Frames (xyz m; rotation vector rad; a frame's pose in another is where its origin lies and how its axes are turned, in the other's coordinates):
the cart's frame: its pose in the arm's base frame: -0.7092 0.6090 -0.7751 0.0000 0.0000 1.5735
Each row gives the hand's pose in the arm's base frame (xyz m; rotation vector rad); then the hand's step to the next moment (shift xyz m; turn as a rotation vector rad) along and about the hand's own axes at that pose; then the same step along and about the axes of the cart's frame.
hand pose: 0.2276 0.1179 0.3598 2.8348 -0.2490 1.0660
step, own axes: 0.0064 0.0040 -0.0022 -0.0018 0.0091 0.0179
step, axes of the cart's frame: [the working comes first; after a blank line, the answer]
step, axes of the arm's base frame: 0.0026 -0.0043 0.0060 0.0085 -0.0115 -0.0143

-0.0043 -0.0026 0.0060 -0.0115 -0.0085 -0.0143
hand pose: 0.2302 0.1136 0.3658 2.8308 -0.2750 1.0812
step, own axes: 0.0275 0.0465 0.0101 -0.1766 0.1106 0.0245
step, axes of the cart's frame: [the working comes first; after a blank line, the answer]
step, axes of the arm's base frame: 0.0173 -0.0507 0.0122 -0.1357 -0.0886 -0.1332

-0.0508 -0.0171 0.0122 -0.0883 0.1360 -0.1332
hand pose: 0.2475 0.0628 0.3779 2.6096 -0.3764 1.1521
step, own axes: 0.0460 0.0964 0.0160 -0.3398 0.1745 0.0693
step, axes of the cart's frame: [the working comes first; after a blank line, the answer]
step, axes of the arm's base frame: 0.0083 -0.1012 0.0369 -0.2332 -0.1424 -0.2758

-0.1012 -0.0080 0.0369 -0.1418 0.2335 -0.2758
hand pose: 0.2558 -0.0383 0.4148 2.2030 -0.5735 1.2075
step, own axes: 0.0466 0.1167 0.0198 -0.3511 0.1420 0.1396
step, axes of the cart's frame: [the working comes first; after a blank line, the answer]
step, axes of the arm's base frame: -0.0345 -0.1055 0.0622 -0.1757 -0.1625 -0.3250

-0.1054 0.0348 0.0622 -0.1620 0.1762 -0.3250
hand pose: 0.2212 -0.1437 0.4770 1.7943 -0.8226 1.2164
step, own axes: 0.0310 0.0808 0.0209 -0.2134 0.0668 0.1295
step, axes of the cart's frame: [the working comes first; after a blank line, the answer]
step, axes of the arm's base frame: -0.0494 -0.0586 0.0452 -0.0715 -0.1289 -0.2122

-0.0585 0.0496 0.0452 -0.1287 0.0718 -0.2122
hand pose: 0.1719 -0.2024 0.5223 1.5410 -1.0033 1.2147
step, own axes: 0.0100 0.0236 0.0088 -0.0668 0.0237 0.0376
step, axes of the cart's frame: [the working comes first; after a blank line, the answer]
step, axes of the arm's base frame: -0.0184 -0.0153 0.0127 -0.0257 -0.0383 -0.0657

-0.0152 0.0185 0.0127 -0.0382 0.0258 -0.0657
